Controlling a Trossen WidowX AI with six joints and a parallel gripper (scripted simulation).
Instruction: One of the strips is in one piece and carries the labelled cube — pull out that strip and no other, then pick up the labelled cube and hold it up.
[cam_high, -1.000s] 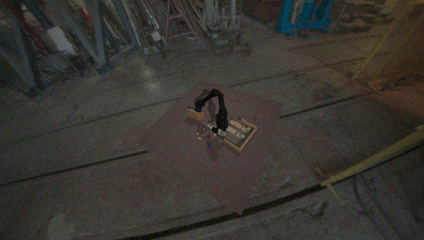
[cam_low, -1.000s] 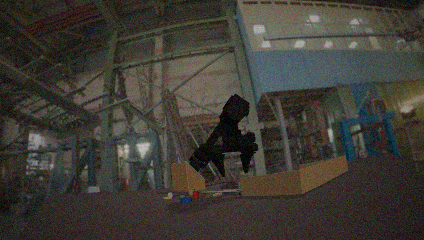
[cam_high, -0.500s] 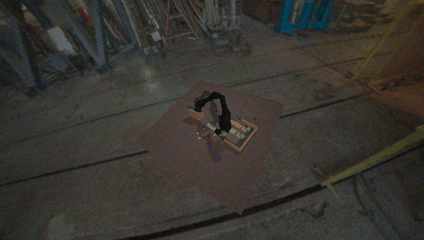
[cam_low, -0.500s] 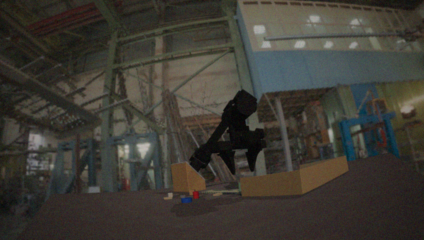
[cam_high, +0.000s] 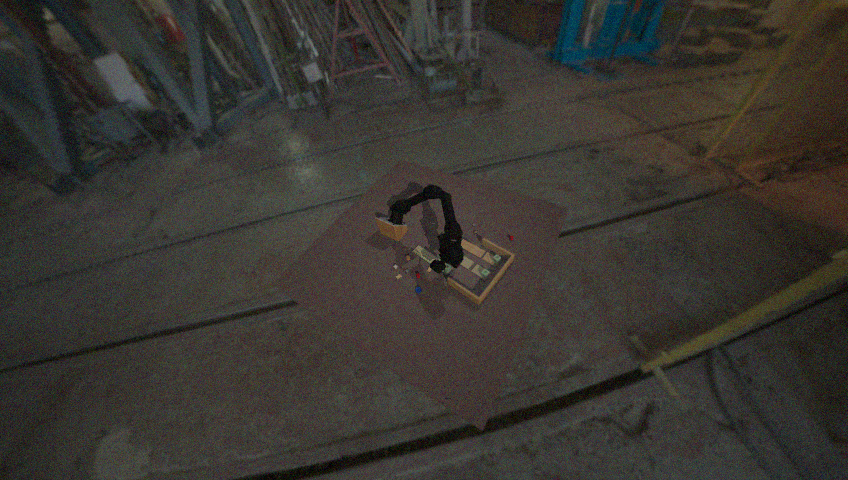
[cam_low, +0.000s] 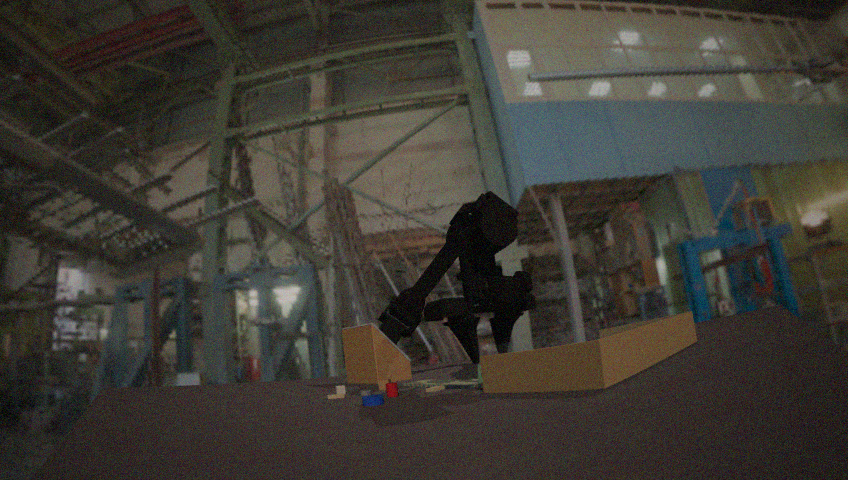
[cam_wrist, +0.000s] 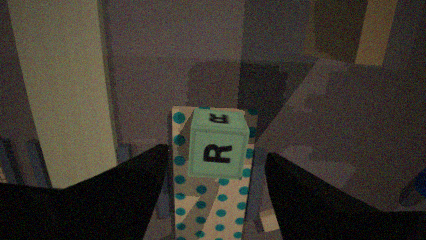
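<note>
Right now my gripper tip is 100 mm to the right of the pale plain strip, 40 mm above it and 20 mm short of it. Round my gripper tip: blue piece 180 mm to the right, 60 mm behind, 30 mm below; cream piece 250 mm behind, 140 mm to the right, 30 mm below.
</note>
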